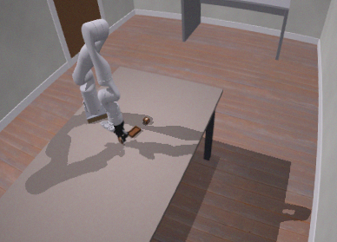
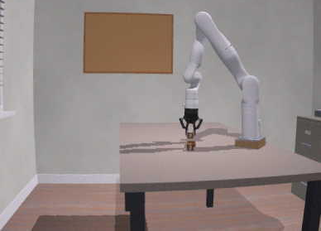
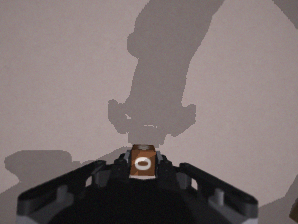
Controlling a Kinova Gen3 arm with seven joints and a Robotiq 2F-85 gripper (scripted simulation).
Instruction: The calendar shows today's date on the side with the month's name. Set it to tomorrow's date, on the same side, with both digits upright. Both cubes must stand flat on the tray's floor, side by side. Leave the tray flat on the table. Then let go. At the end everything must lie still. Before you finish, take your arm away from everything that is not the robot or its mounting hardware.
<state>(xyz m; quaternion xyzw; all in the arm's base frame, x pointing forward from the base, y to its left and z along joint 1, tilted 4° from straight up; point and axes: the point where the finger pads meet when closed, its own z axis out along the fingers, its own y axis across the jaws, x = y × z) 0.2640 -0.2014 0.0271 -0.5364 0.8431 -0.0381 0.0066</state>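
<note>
The digit cube is 19 cm to the left of my hand, 9 cm ahead of it and 3 cm below it. The rest, counted from my hand: brown number cube (1 cm below); brown calendar tray (10 cm to the left, 4 cm below, 4 cm ahead).
</note>
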